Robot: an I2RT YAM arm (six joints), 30 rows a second.
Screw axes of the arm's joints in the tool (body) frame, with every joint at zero. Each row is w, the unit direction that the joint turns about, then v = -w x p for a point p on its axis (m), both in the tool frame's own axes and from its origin. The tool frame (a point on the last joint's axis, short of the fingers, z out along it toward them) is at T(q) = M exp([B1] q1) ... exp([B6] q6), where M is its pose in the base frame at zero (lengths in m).
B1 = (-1, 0, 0, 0, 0.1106, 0)
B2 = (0, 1, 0, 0.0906, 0, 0.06)
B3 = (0, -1, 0, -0.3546, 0, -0.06)
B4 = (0, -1, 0, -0.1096, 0, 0)
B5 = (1, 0, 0, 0, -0.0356, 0)
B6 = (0, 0, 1, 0, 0, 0)
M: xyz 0.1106 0 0.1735 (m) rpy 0 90 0 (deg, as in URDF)
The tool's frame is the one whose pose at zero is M.
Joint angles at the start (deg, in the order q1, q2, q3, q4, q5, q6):
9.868, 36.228, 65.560, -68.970, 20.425, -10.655
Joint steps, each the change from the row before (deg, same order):
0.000, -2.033, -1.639, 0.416, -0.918, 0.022
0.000, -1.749, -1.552, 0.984, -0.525, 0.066
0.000, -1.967, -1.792, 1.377, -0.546, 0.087
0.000, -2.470, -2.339, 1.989, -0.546, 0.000
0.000, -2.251, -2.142, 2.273, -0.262, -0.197
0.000, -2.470, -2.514, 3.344, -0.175, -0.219
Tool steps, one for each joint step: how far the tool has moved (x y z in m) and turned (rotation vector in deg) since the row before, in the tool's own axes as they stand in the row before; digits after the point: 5 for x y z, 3 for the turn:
0.00743, 0.00162, -0.00095, -0.762, -0.918, 0.299
0.00554, 0.00133, -0.00010, -0.311, -1.193, 0.455
0.00580, 0.00149, 0.00016, -0.268, -1.545, 0.585
0.00699, 0.00187, 0.00068, -0.170, -2.080, 0.661
0.00554, 0.00141, 0.00068, 0.159, -2.278, 0.530
0.00494, 0.00148, 0.00134, 0.417, -3.124, 0.776

